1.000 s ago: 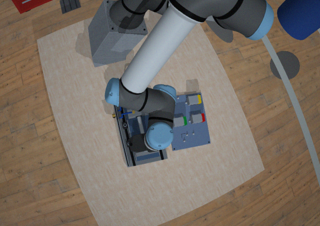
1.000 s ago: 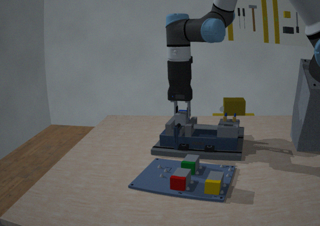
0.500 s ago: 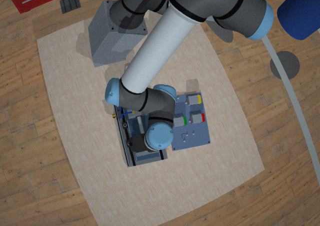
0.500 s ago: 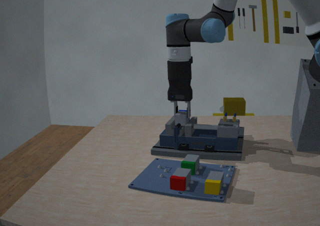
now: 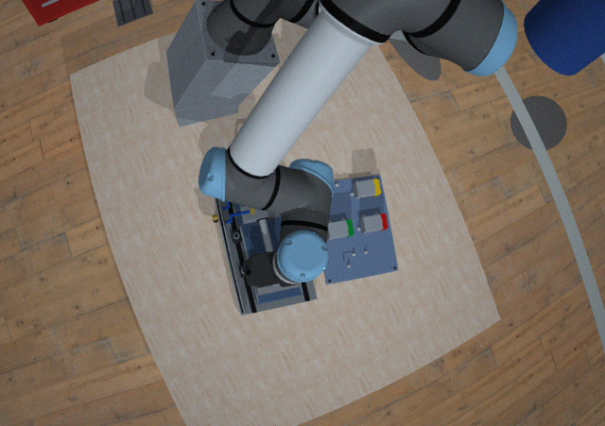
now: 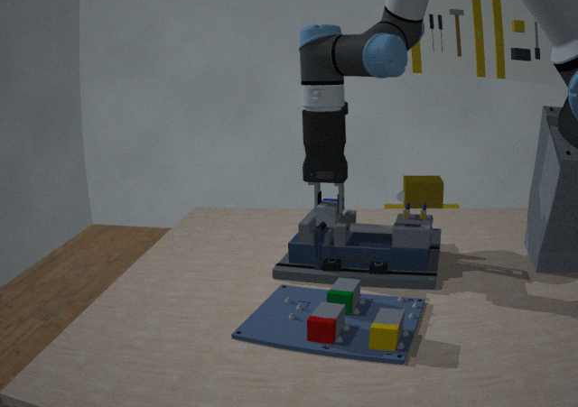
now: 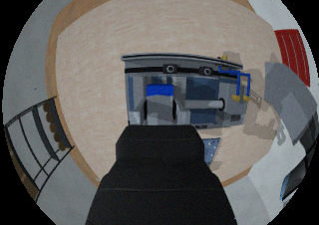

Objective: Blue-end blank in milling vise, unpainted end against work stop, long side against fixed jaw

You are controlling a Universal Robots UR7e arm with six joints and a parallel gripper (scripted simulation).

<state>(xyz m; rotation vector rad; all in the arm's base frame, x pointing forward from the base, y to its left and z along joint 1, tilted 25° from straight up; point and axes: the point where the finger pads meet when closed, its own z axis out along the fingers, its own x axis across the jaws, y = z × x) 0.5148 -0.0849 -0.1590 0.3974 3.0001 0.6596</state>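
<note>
My hand is 5 cm above the fixed jaw and 3 cm short of it. Round my hand: milling vise: 8 cm below, 6 cm behind, 2 cm to the left; then blue plate: 24 cm to the left, 12 cm below, 1 cm behind; then green-ended blank: 20 cm to the left, 10 cm below, 2 cm behind.
</note>
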